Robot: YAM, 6 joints.
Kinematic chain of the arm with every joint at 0, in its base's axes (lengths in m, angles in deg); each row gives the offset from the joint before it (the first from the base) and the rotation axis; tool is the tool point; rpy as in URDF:
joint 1: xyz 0 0 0.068 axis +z
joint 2: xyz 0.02 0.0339 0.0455 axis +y
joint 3: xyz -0.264 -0.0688 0 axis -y
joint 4: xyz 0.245 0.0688 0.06 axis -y
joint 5: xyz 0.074 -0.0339 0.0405 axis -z
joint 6: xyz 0.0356 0 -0.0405 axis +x
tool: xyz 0 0 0 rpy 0 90 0
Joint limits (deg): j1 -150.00..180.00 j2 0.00..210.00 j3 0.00..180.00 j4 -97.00..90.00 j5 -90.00..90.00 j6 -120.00..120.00
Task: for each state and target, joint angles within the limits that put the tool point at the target. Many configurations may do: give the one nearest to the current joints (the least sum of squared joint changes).
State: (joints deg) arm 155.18 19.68 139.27 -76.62 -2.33 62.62
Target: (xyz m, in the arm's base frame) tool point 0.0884 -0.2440 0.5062
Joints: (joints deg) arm 111.04 27.23 136.17 -75.85 -8.24 62.62
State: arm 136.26 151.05 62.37 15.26 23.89 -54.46
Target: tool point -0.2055 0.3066 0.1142
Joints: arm 126.41 110.01 53.00 12.06 27.76 -54.46
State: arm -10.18 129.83 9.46 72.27 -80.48 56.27
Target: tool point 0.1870 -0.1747 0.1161
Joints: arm -50.94 107.23 20.97 79.82 -80.38 56.27
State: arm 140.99 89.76 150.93 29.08 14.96 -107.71
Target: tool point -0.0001 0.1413 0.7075
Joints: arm 96.93 88.05 138.13 30.02 28.43 -107.71
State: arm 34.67 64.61 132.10 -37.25 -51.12 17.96
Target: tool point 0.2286 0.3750 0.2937
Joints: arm 55.10 113.56 102.95 -40.52 -49.49 17.96
